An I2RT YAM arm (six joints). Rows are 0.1 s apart.
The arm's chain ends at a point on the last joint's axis. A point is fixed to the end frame.
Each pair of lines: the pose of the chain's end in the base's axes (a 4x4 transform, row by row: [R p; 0 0 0 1], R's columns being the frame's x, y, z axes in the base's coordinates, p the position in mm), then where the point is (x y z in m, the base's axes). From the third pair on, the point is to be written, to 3 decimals.
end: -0.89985 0.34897 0.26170 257.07; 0.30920 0.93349 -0.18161 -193.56; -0.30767 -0.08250 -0.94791 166.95; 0 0 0 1
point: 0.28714 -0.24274 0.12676
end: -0.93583 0.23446 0.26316 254.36; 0.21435 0.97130 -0.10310 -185.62; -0.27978 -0.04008 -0.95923 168.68; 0 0 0 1
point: 0.28926 -0.22887 0.12567
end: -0.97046 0.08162 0.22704 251.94; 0.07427 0.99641 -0.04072 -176.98; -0.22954 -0.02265 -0.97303 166.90; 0 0 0 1
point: 0.291 -0.213 0.121
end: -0.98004 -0.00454 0.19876 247.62; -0.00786 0.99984 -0.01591 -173.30; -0.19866 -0.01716 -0.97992 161.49; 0 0 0 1
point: 0.288 -0.206 0.114
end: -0.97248 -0.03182 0.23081 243.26; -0.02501 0.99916 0.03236 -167.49; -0.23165 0.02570 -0.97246 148.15; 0 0 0 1
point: 0.286 -0.197 0.101
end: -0.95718 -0.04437 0.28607 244.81; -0.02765 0.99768 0.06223 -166.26; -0.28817 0.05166 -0.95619 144.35; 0 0 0 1
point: 0.291 -0.194 0.099
